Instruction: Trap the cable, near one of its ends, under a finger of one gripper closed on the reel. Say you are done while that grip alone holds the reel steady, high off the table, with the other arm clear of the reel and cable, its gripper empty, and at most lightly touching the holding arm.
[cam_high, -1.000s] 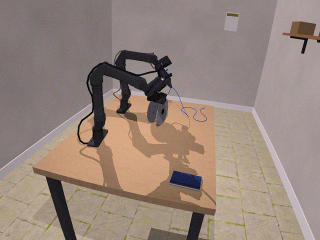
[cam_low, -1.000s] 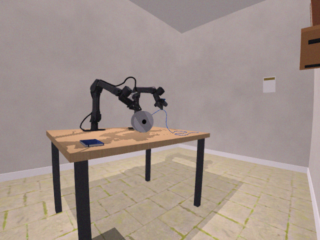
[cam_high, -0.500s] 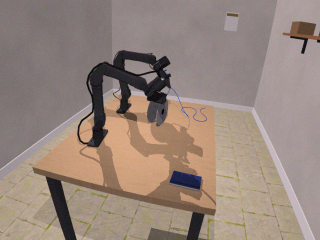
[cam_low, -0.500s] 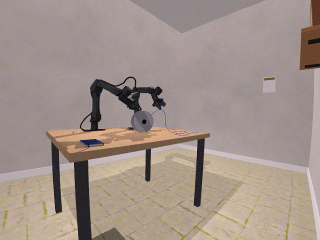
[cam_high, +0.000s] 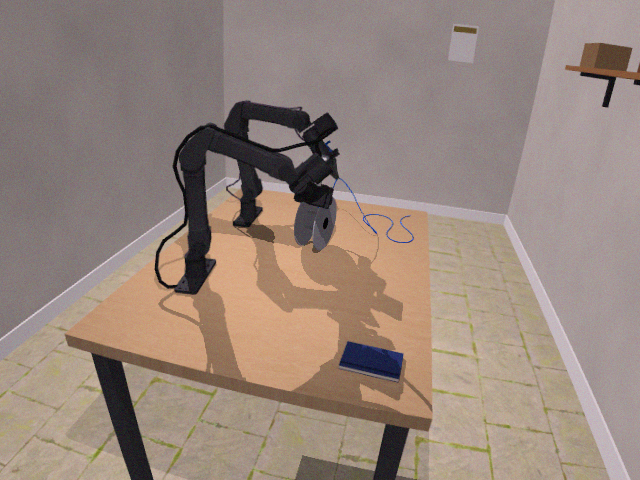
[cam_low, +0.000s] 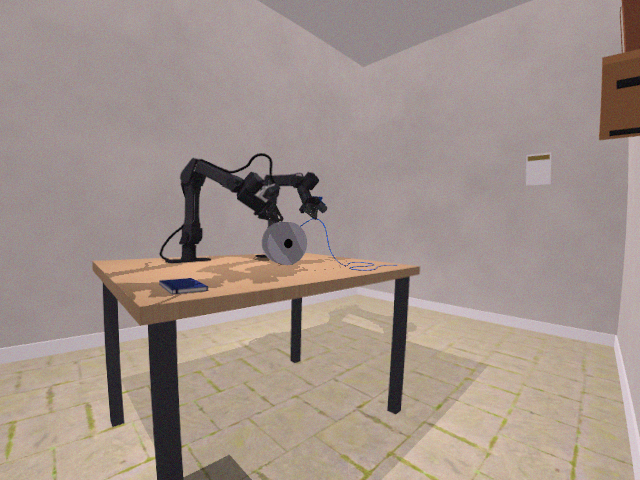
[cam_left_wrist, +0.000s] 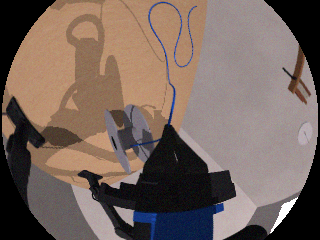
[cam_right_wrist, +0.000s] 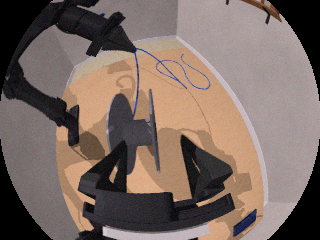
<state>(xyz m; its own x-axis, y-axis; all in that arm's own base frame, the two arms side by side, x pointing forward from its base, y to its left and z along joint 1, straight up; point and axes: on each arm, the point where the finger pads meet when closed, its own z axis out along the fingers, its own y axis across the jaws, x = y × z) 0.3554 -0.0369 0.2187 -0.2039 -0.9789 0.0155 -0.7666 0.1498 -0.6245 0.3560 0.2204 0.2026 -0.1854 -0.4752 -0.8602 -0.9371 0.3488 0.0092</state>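
Right now my left hand is 15 cm to the left of the grey reel, 12 cm above it and 4 cm past it. From my left hand the other things lie so: blue book (71 cm to the right, 21 cm below, 20 cm ahead).
Now: right hand 20 mm past the grey reel, 60 mm to the right of it and 110 mm above it. Round my right hand: blue book: 230 mm ahead, 510 mm to the right, 200 mm below.
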